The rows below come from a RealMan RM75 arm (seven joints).
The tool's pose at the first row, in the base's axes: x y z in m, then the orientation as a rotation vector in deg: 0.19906 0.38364 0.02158 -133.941 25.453 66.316
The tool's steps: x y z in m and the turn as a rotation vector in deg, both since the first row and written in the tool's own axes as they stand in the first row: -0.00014 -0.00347 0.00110 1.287 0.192 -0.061; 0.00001 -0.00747 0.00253 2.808 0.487 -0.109; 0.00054 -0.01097 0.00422 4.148 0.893 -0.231; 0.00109 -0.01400 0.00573 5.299 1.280 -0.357; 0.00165 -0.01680 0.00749 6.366 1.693 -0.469; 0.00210 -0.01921 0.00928 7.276 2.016 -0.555; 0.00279 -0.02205 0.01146 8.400 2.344 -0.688; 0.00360 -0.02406 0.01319 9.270 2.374 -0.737; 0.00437 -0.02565 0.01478 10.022 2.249 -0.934
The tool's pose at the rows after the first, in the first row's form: 0.19996 0.38713 0.02210 -132.968 26.060 65.457; 0.20107 0.39123 0.02236 -131.859 26.819 64.379; 0.20199 0.39503 0.02204 -130.970 27.433 63.234; 0.20281 0.39834 0.02167 -130.225 27.941 62.202; 0.20336 0.40159 0.02109 -129.565 28.429 61.191; 0.20364 0.40455 0.02048 -128.980 28.843 60.366; 0.20402 0.40807 0.01959 -128.207 29.292 59.418; 0.20436 0.41064 0.01860 -127.466 29.623 58.954; 0.20456 0.41279 0.01760 -126.728 29.673 58.652
